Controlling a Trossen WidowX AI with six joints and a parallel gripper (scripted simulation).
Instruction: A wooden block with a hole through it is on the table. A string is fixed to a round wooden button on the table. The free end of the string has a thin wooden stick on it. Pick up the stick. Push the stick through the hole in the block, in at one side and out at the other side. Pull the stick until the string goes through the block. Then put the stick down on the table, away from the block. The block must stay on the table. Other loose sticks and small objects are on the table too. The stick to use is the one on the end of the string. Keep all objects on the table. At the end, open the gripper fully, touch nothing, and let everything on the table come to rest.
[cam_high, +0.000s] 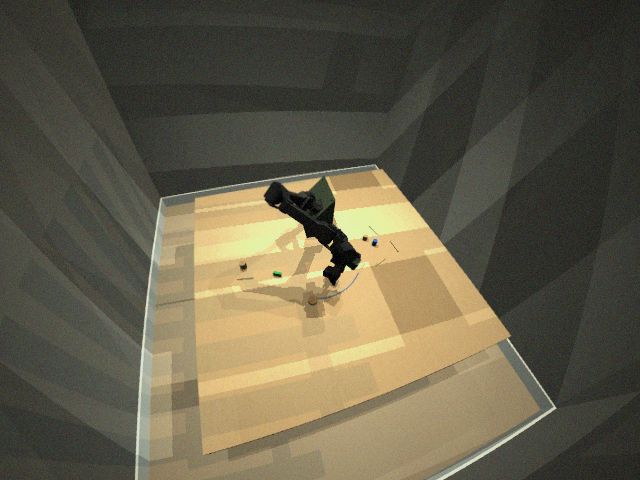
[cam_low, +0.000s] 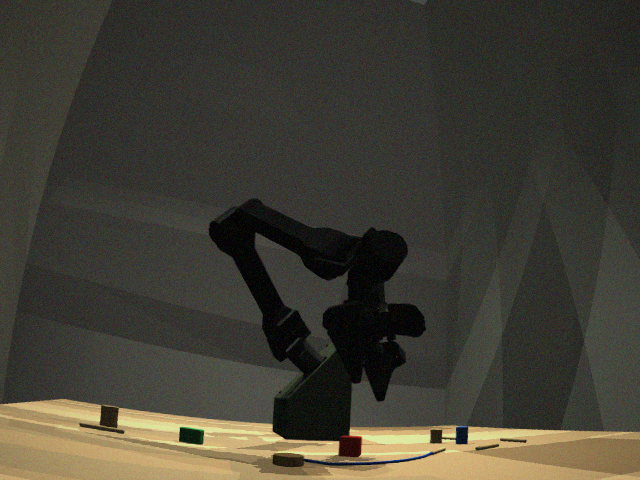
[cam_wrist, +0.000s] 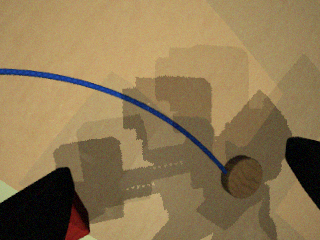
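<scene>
My gripper tip is 90 mm above the red block, 80 mm past it and 10 mm to the left of it. Round my gripper tip: green block (260 mm to the right, 120 mm behind, 90 mm below); thin stick (140 mm to the left, 100 mm below, 90 mm behind); round wooden button (110 mm to the right, 100 mm below, 40 mm ahead).
</scene>
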